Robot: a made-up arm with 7 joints. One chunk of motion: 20 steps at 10 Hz.
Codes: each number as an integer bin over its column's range. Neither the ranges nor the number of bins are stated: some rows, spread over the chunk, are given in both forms.
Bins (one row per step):
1: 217 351 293 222 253 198 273
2: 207 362 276 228 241 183 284
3: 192 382 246 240 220 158 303
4: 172 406 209 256 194 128 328
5: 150 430 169 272 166 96 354
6: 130 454 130 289 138 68 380
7: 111 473 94 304 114 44 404
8: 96 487 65 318 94 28 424
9: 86 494 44 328 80 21 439
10: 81 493 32 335 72 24 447
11: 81 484 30 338 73 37 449
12: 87 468 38 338 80 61 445
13: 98 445 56 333 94 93 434
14: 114 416 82 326 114 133 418
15: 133 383 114 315 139 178 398
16: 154 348 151 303 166 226 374
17: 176 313 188 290 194 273 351
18: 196 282 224 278 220 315 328
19: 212 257 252 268 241 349 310
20: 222 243 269 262 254 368 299
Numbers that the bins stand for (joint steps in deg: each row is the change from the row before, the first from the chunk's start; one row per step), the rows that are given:
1: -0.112 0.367 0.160 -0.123 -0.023 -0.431 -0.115
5: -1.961 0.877 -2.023 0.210 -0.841 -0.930 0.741
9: -3.727 1.290 -4.225 0.582 -1.649 -1.297 1.639
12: -3.699 1.122 -4.331 0.649 -1.649 -1.102 1.703
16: -1.851 0.347 -2.341 0.416 -0.841 -0.294 0.952
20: 0.026 -0.331 -0.262 0.143 -0.014 0.400 0.160
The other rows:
2: -0.388 0.438 -0.139 -0.083 -0.136 -0.505 0.001
3: -0.802 0.567 -0.667 -0.003 -0.333 -0.627 0.202
4: -1.354 0.722 -1.319 0.103 -0.578 -0.774 0.466
6: -2.513 1.032 -2.710 0.323 -1.104 -1.067 1.016
7: -3.037 1.155 -3.344 0.423 -1.329 -1.185 1.269
8: -3.451 1.245 -3.855 0.516 -1.517 -1.263 1.481
10: -3.865 1.284 -4.436 0.629 -1.724 -1.283 1.724
11: -3.865 1.226 -4.472 0.649 -1.714 -1.219 1.745
13: -3.396 0.974 -4.014 0.616 -1.517 -0.945 1.586
14: -2.954 0.786 -3.556 0.569 -1.329 -0.749 1.417
15: -2.430 0.573 -2.992 0.496 -1.094 -0.529 1.206
17: -1.244 0.121 -1.689 0.330 -0.578 -0.064 0.709
18: -0.692 -0.079 -1.055 0.250 -0.333 0.141 0.466
19: -0.250 -0.240 -0.562 0.183 -0.136 0.307 0.276

